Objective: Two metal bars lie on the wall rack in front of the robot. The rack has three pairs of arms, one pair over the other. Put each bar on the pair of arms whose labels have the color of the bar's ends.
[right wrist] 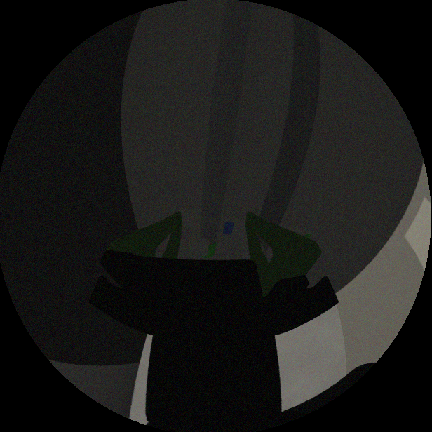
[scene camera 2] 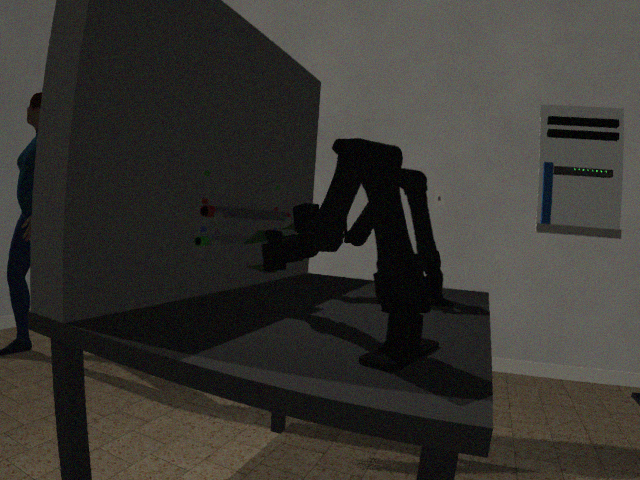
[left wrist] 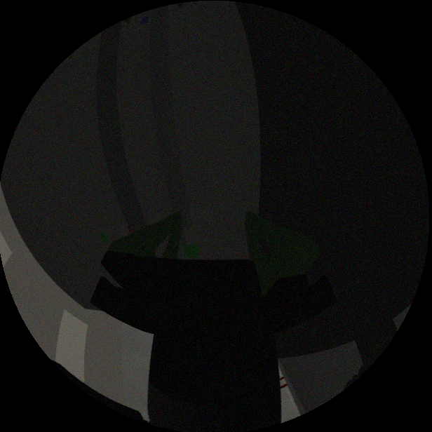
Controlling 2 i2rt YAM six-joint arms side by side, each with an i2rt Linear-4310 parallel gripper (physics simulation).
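Places are measured from the left arm's base along level axes (x back, y right, z up), in centimetres.
Pixels of known places: left gripper, fingertip midpoint: (scene camera 2: pixel 246 255); left arm's base, link origin: (scene camera 2: pixel 401 354); right arm's base, link origin: (scene camera 2: pixel 431 300).
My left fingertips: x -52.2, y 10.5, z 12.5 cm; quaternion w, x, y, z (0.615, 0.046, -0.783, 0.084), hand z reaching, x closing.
Observation:
For each thing: its top centre in the pictures, then the offset to it from my left fingertips. "spot": a spot on its surface instead. Level surfaces: height alone.
- red-ended bar, top centre: (scene camera 2: pixel 252 209) dy +12.6, dx -11.8, dz +12.7 cm
- red label, surface spot: (scene camera 2: pixel 205 200) spot: dy -8.5, dx -8.4, dz +14.0 cm
- green-ended bar, top centre: (scene camera 2: pixel 249 235) dy +10.8, dx -10.7, dz +4.7 cm
- blue label, surface spot: (scene camera 2: pixel 203 229) spot: dy -8.5, dx -8.5, dz +6.2 cm
- green label, surface spot: (scene camera 2: pixel 207 173) spot: dy -8.4, dx -8.5, dz +21.2 cm
- dark table, surface height: dz -12.5 cm
The red-ended bar (scene camera 2: pixel 248 212) (left wrist: pixel 107 100) (right wrist: pixel 306 100) lies across the wall rack (scene camera 2: pixel 180 103) at the red label (scene camera 2: pixel 205 200). The green-ended bar (scene camera 2: pixel 224 238) (left wrist: pixel 162 100) (right wrist: pixel 222 125) lies below it at the blue label (scene camera 2: pixel 203 229) (left wrist: pixel 145 20) (right wrist: pixel 228 228). A green label (scene camera 2: pixel 207 173) (left wrist: pixel 103 237) (right wrist: pixel 308 236) marks the top pair. My left gripper (scene camera 2: pixel 251 253) (left wrist: pixel 212 216) is open near one end of the green-ended bar. My right gripper (right wrist: pixel 213 217) is open, its fingers either side of that bar's other end in view; it is largely hidden in the scene view.
The upright panel stands at the back edge of the dark table (scene camera 2: pixel 330 392). The left arm (scene camera 2: pixel 382 206) crosses in front of the right arm (scene camera 2: pixel 418 206) in the scene view. A person (scene camera 2: pixel 23 248) stands behind the panel, and a wall cabinet (scene camera 2: pixel 578 201) hangs at the right.

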